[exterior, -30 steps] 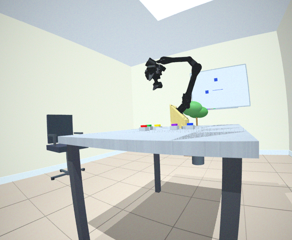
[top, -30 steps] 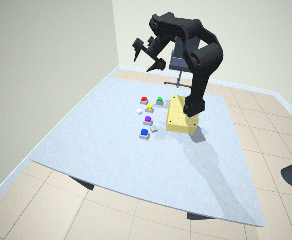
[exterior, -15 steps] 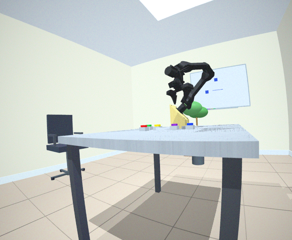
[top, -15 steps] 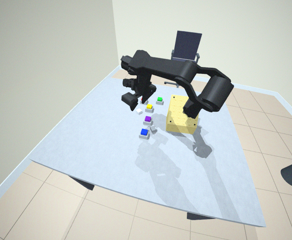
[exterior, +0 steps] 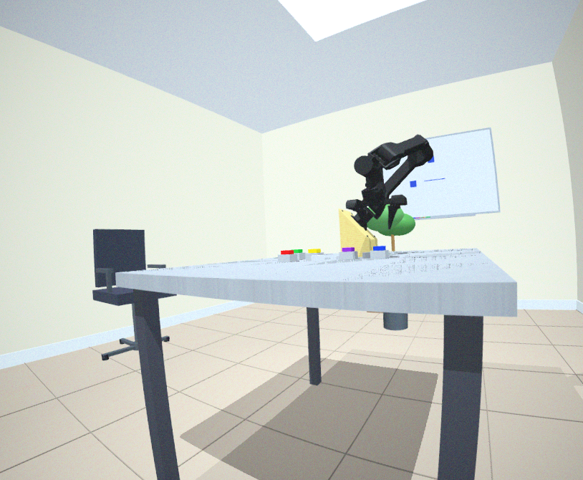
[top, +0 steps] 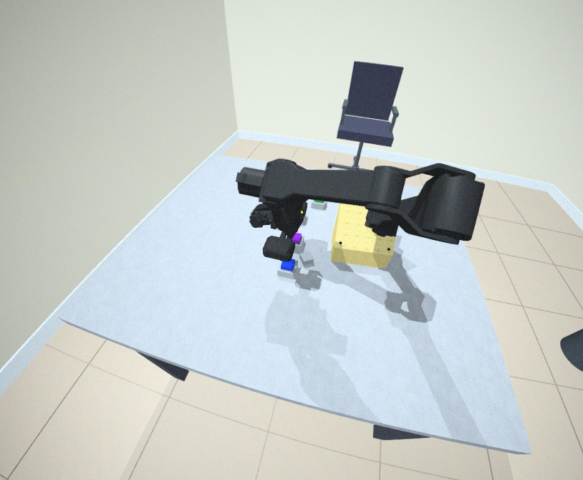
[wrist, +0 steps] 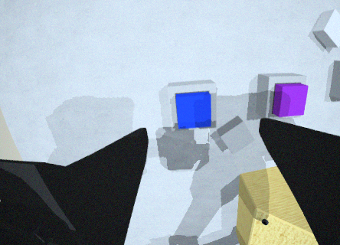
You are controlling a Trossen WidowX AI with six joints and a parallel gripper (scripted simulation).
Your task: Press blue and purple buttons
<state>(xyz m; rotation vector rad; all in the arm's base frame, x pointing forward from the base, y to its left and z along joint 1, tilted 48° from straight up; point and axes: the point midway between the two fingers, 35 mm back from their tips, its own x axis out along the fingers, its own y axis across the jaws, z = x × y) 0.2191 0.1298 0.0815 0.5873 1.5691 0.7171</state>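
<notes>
Now: the blue button 6 cm below my gripper tip and 1 cm behind it. Round my gripper tip: purple button 10 cm to the right, 6 cm below; then white block 17 cm to the right, 8 cm below, 8 cm ahead; then grey block 8 cm below, 5 cm to the right, 5 cm behind.
</notes>
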